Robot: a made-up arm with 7 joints. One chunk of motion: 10 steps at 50 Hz.
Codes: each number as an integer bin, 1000 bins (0 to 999) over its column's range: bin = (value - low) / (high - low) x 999, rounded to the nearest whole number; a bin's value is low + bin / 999 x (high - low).
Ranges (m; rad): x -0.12..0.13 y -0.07..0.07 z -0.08..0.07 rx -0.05..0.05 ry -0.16..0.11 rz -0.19..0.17
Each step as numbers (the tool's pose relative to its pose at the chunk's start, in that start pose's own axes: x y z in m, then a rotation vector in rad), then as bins.
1 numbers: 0.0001 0.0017 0.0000 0.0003 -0.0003 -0.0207
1 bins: 480 512 533 502 591 470
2 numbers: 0.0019 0.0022 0.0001 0.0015 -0.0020 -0.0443
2 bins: 487 515 533 514 585 404
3 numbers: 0.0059 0.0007 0.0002 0.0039 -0.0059 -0.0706
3 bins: 503 504 534 538 570 331
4 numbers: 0.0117 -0.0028 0.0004 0.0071 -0.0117 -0.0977
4 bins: 526 480 535 570 549 256
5 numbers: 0.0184 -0.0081 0.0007 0.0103 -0.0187 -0.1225
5 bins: 553 442 537 602 523 187
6 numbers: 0.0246 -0.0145 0.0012 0.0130 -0.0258 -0.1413
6 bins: 578 396 541 629 497 135
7 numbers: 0.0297 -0.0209 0.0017 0.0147 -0.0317 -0.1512
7 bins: 598 350 544 646 475 108
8 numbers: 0.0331 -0.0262 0.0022 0.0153 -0.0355 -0.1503
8 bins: 612 313 547 652 461 110
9 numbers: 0.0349 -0.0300 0.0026 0.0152 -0.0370 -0.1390
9 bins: 619 285 550 651 455 142
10 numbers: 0.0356 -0.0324 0.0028 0.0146 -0.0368 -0.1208
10 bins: 622 268 551 645 456 192
